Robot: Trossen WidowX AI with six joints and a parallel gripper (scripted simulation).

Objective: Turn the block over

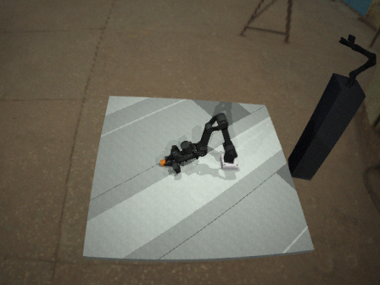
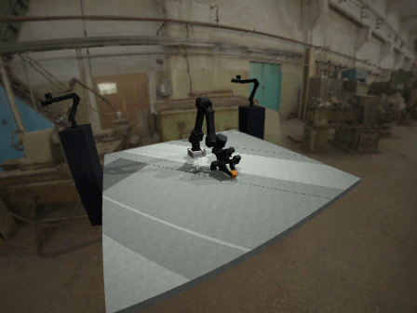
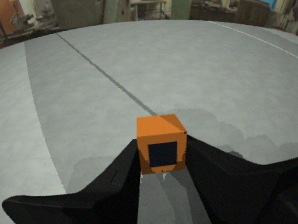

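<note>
Now: gripper tip 10 mm past the orange block.
</note>
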